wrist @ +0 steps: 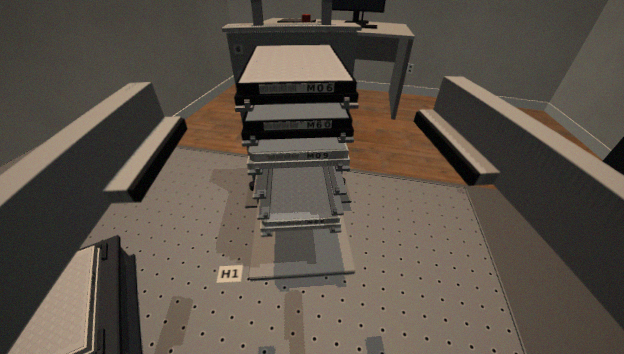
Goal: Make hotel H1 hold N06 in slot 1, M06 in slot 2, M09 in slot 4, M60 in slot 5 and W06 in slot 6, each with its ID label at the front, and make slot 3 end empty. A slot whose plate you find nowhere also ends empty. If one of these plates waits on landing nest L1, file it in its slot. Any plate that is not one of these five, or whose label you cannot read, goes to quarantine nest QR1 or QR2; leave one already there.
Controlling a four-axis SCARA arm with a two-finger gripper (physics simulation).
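Observation:
Hotel H1 (pixel 262 265) stands ahead at the middle of the wrist view. Its top level holds a black plate labelled M06 (pixel 296 65). The level below holds a black plate labelled M60 (pixel 298 112), and the fourth level from the bottom a light plate labelled M09 (pixel 298 146). The third and second levels show bare rails. A light plate (pixel 300 221) lies on the lowest level; its label is too small to read surely. These labels face me. My gripper (pixel 303 100) is open and empty, its fingers apart on either side of the view, back from the hotel.
A dark nest (pixel 118 295) at the lower left holds a pale-topped plate (pixel 57 305), whose label does not show. The H1 sign (pixel 230 273) lies on the perforated deck (pixel 410 280) left of the hotel base. A desk (pixel 382 30) with a monitor stands beyond the deck.

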